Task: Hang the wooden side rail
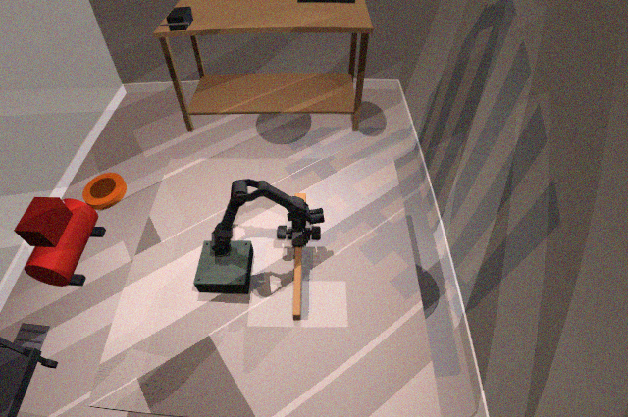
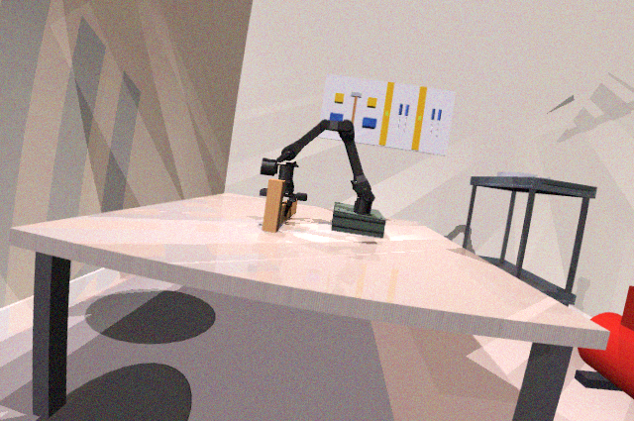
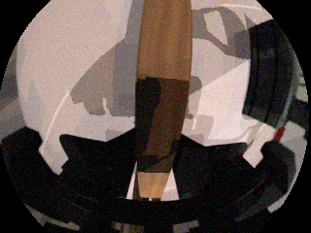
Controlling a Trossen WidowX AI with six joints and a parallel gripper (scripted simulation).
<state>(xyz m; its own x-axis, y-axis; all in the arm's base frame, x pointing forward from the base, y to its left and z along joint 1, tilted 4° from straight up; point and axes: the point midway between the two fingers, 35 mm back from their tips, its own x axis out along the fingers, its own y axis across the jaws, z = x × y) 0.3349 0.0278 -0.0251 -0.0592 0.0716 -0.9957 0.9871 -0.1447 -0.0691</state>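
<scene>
Now: the wooden headboard post 14 cm to the left of my gripper tip, 5 cm above it and 3 cm ahead of it.
</scene>
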